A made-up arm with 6 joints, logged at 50 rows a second.
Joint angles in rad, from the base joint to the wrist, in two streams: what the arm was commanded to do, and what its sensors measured. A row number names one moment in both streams.
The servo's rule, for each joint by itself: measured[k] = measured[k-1] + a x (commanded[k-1-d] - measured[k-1]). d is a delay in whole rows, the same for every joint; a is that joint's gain. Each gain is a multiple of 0.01, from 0.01 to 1. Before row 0 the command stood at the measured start. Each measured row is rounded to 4 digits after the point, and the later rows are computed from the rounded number. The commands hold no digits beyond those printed.
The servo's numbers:
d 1
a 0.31 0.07 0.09 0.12 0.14 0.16
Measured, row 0: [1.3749 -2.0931 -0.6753 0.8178 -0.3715 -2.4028]
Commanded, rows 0 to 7: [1.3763 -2.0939 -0.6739 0.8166 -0.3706 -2.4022]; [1.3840 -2.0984 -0.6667 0.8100 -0.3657 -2.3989]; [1.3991 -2.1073 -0.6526 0.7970 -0.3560 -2.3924]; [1.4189 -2.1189 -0.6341 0.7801 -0.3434 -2.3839]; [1.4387 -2.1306 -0.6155 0.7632 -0.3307 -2.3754]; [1.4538 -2.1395 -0.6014 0.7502 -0.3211 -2.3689]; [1.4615 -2.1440 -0.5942 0.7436 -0.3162 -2.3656]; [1.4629 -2.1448 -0.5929 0.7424 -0.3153 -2.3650]
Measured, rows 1 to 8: [1.3749 -2.0931 -0.6753 0.8178 -0.3715 -2.4028]; [1.3753 -2.0932 -0.6752 0.8177 -0.3714 -2.4027]; [1.3780 -2.0936 -0.6744 0.8168 -0.3706 -2.4021]; [1.3845 -2.0946 -0.6724 0.8144 -0.3686 -2.4005]; [1.3952 -2.0963 -0.6690 0.8103 -0.3651 -2.3978]; [1.4087 -2.0987 -0.6642 0.8046 -0.3603 -2.3942]; [1.4227 -2.1016 -0.6585 0.7981 -0.3548 -2.3902]; [1.4347 -2.1046 -0.6527 0.7916 -0.3494 -2.3863]
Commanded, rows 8 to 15: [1.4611 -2.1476 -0.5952 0.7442 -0.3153 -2.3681]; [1.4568 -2.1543 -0.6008 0.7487 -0.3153 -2.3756]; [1.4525 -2.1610 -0.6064 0.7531 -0.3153 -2.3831]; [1.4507 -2.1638 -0.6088 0.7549 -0.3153 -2.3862]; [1.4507 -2.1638 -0.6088 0.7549 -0.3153 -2.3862]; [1.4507 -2.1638 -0.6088 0.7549 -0.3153 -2.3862]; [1.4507 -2.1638 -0.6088 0.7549 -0.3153 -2.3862]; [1.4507 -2.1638 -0.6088 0.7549 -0.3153 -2.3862]
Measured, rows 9 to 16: [1.4434 -2.1074 -0.6473 0.7857 -0.3446 -2.3829]; [1.4489 -2.1102 -0.6426 0.7807 -0.3405 -2.3805]; [1.4513 -2.1133 -0.6388 0.7769 -0.3370 -2.3797]; [1.4517 -2.1166 -0.6359 0.7740 -0.3340 -2.3802]; [1.4514 -2.1199 -0.6335 0.7717 -0.3314 -2.3812]; [1.4512 -2.1230 -0.6313 0.7697 -0.3291 -2.3820]; [1.4510 -2.1259 -0.6293 0.7679 -0.3272 -2.3827]; [1.4509 -2.1286 -0.6275 0.7663 -0.3255 -2.3833]
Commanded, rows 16 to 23: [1.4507 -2.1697 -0.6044 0.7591 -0.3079 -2.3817]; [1.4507 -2.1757 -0.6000 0.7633 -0.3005 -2.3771]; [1.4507 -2.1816 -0.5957 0.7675 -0.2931 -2.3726]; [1.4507 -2.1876 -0.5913 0.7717 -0.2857 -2.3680]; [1.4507 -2.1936 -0.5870 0.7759 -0.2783 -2.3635]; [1.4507 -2.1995 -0.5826 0.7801 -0.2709 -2.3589]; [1.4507 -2.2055 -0.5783 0.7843 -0.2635 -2.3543]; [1.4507 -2.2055 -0.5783 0.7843 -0.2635 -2.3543]
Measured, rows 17 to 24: [1.4508 -2.1311 -0.6258 0.7649 -0.3241 -2.3838]; [1.4508 -2.1338 -0.6239 0.7642 -0.3218 -2.3835]; [1.4508 -2.1367 -0.6217 0.7641 -0.3188 -2.3825]; [1.4508 -2.1398 -0.6194 0.7645 -0.3152 -2.3809]; [1.4508 -2.1431 -0.6169 0.7654 -0.3111 -2.3788]; [1.4508 -2.1466 -0.6142 0.7667 -0.3065 -2.3764]; [1.4508 -2.1503 -0.6114 0.7683 -0.3015 -2.3736]; [1.4508 -2.1542 -0.6084 0.7702 -0.2962 -2.3705]
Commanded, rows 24 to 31: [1.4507 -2.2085 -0.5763 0.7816 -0.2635 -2.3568]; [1.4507 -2.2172 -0.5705 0.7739 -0.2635 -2.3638]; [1.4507 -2.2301 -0.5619 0.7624 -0.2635 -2.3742]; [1.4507 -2.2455 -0.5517 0.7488 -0.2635 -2.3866]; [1.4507 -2.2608 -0.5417 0.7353 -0.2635 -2.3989]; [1.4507 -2.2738 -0.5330 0.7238 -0.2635 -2.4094]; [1.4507 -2.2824 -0.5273 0.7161 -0.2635 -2.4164]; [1.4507 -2.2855 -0.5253 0.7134 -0.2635 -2.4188]
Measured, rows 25 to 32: [1.4508 -2.1578 -0.6057 0.7719 -0.2916 -2.3679]; [1.4508 -2.1613 -0.6031 0.7731 -0.2877 -2.3661]; [1.4508 -2.1652 -0.6002 0.7732 -0.2843 -2.3657]; [1.4508 -2.1697 -0.5968 0.7719 -0.2814 -2.3671]; [1.4508 -2.1750 -0.5927 0.7691 -0.2789 -2.3702]; [1.4508 -2.1810 -0.5881 0.7650 -0.2767 -2.3748]; [1.4508 -2.1875 -0.5831 0.7601 -0.2749 -2.3803]; [1.4508 -2.1941 -0.5781 0.7548 -0.2733 -2.3861]
